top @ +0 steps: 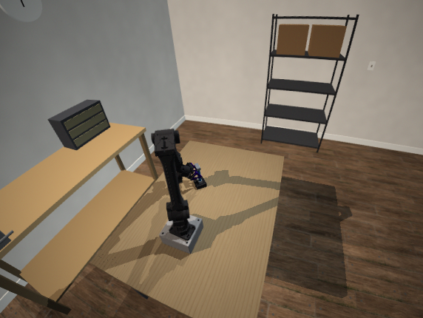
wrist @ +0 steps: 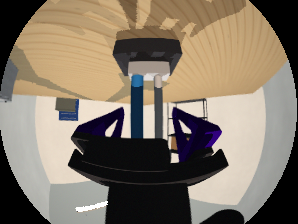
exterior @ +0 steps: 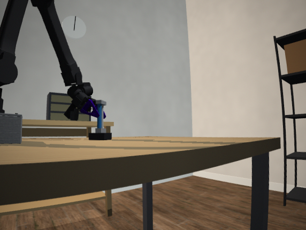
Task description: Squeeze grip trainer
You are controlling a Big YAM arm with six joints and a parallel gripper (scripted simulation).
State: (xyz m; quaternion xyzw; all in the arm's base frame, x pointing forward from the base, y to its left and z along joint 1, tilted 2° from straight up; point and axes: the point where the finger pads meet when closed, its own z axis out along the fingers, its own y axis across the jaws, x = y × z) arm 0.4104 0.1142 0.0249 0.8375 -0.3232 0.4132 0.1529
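The grip trainer is 10 mm below my hand. The rest, counted from my hand: thin grey bar 10 mm ahead, 10 mm to the left.
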